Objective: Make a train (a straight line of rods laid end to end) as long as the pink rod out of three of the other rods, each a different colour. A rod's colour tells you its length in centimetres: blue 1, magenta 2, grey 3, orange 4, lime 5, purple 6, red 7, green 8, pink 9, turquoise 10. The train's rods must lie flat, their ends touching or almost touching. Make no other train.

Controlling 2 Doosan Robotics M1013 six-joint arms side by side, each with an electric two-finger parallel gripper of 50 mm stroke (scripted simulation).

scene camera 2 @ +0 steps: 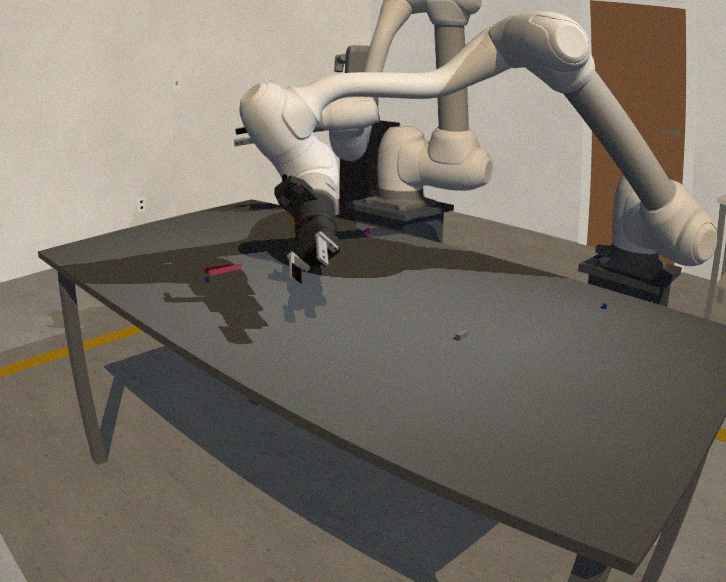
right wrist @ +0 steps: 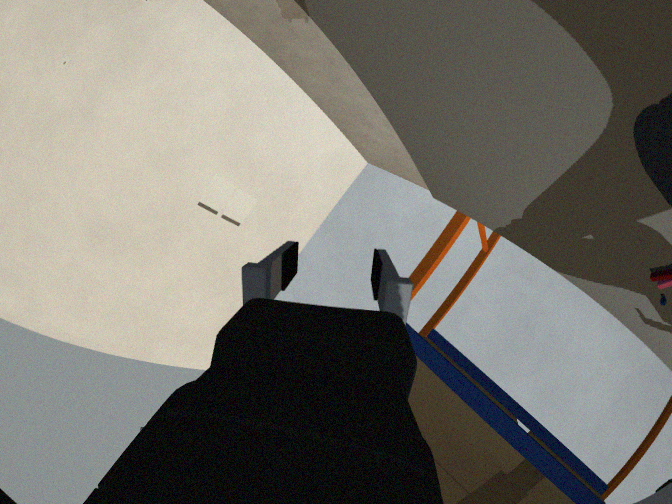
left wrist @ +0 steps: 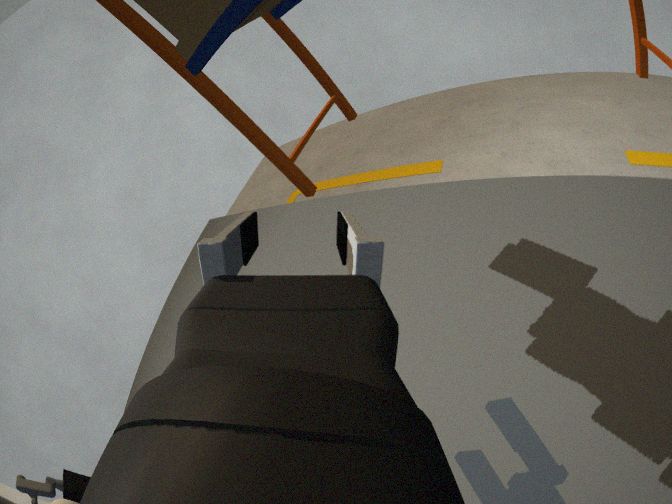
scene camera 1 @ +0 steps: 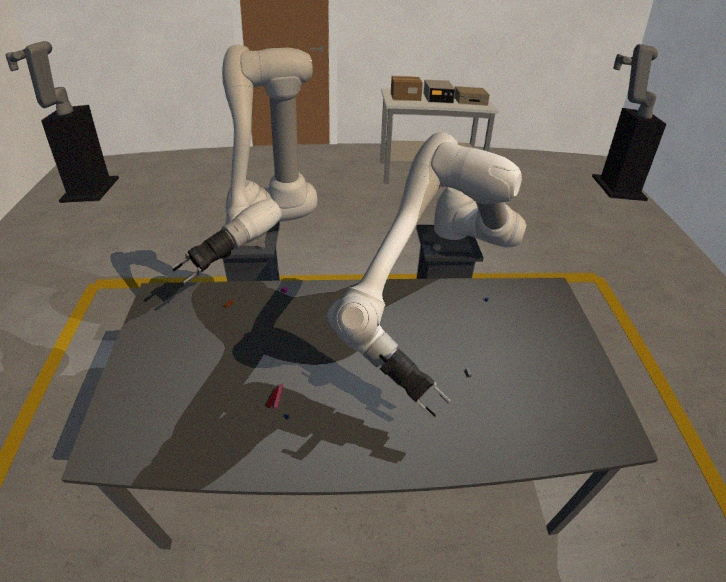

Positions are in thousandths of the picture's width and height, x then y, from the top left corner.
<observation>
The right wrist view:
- right gripper: 498,519
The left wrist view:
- left gripper: 443,453
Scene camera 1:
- left gripper: 608,704
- right gripper: 246,475
</observation>
